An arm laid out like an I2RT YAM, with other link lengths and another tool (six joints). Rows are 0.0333 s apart.
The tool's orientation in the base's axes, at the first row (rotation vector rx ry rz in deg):
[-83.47, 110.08, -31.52]
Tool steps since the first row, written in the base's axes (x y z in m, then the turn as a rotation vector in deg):
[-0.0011, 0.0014, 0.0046, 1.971, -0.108, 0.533]
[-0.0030, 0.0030, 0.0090, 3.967, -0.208, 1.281]
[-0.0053, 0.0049, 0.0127, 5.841, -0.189, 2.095]
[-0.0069, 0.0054, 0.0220, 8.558, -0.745, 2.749]
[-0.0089, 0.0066, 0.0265, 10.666, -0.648, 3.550]
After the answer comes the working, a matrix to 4 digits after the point.
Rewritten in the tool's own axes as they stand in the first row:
[-0.0023, -0.0019, -0.0039, -0.355, -1.729, 1.033]
[-0.0046, -0.0031, -0.0082, -0.775, -3.617, 1.934]
[-0.0069, -0.0035, -0.0124, -1.305, -5.432, 2.709]
[-0.0095, -0.0086, -0.0200, -1.385, -7.879, 4.165]
[-0.0114, -0.0099, -0.0244, -2.025, -9.821, 5.121]

The tool's axes in the first row as the columns of a matrix, in the base's axes (rounded; the answer above uses it unrounded):
[-0.1654, -0.6789, 0.7154]
[-0.9546, 0.2924, 0.0567]
[-0.2476, -0.6735, -0.6964]

